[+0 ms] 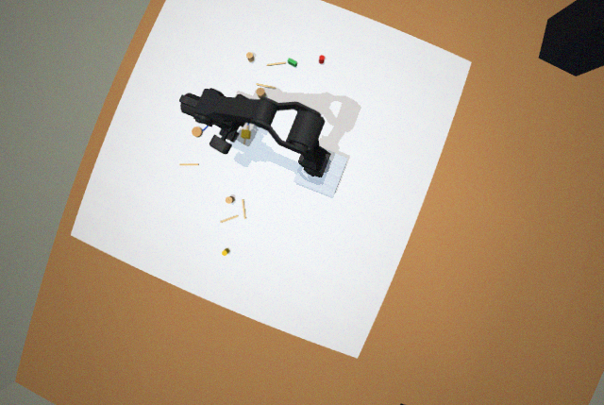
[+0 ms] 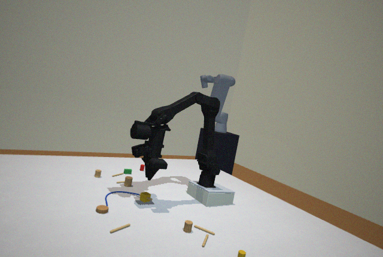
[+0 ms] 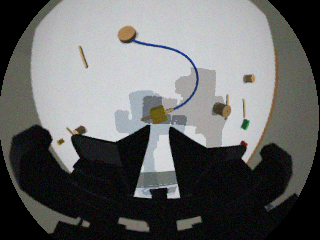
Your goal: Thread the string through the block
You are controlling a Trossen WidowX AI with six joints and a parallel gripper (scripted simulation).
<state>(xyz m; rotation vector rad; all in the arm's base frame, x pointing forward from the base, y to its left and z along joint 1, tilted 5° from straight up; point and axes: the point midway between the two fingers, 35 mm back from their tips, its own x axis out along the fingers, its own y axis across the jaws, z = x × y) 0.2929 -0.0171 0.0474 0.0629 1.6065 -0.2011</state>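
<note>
Right now my gripper tip is 7 cm above the yellow cube. Also, from my gripper tip: tan wooden block (17 cm to the right, 7 cm below); then round wooden button (19 cm ahead, 6 cm to the left, 8 cm below); then thin wooden stick (1 cm to the right, 8 cm below).
</note>
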